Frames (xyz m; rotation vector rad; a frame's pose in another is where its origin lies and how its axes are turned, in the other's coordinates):
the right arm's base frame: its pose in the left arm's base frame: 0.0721 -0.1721 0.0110 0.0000 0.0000 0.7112
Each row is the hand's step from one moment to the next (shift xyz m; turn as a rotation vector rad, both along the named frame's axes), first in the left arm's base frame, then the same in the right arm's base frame.
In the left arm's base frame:
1: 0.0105 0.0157 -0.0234 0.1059 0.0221 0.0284
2: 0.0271 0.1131 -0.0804 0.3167 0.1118 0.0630
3: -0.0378 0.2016 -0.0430 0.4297 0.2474 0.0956
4: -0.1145 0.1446 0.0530 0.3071 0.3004 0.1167
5: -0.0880 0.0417 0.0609 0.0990 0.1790 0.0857
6: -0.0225 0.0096 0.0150 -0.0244 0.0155 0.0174
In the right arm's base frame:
1: 0.0182 0.0050 -0.0234 0.0947 -0.0524 0.0284
2: 0.0944 0.0680 -0.0804 0.3129 -0.1220 0.0630
3: 0.1030 0.1774 -0.0430 0.4870 -0.0931 0.0956
4: 0.0076 0.1843 0.0530 0.4287 0.0271 0.1167
5: -0.0394 0.0890 0.0609 0.1918 0.0710 0.0857
6: -0.0108 0.0220 0.0150 -0.0084 0.0277 0.0174

